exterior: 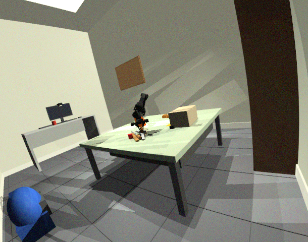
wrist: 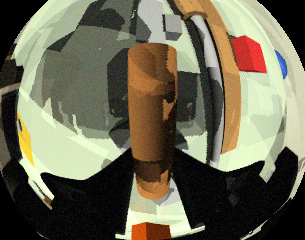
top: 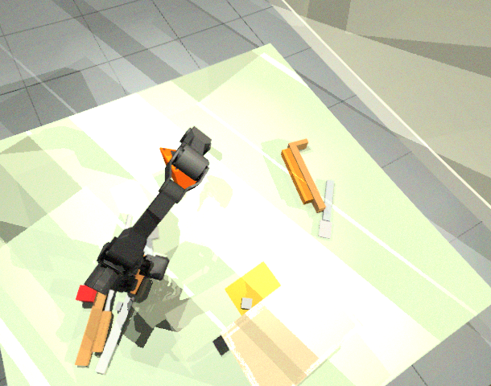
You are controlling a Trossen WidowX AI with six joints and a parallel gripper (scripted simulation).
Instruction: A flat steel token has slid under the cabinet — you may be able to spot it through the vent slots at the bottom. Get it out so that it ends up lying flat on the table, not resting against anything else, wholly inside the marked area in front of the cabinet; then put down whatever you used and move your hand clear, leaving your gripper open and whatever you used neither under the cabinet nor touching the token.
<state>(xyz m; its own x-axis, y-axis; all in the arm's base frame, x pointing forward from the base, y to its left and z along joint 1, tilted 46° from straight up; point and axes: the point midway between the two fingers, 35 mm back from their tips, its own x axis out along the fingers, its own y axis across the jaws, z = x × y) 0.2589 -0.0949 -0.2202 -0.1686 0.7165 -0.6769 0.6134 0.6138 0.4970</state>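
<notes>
My gripper tip is 50 mm past the short bar, 10 mm to the left of it and 10 mm above it. Also, from my gripper tip: long wooden stick 140 mm to the right, 50 mm ahead, 20 mm below; then red cube 160 mm to the right, 10 mm ahead; then small grey cube 90 mm to the right, 80 mm ahead, 10 mm below.
</notes>
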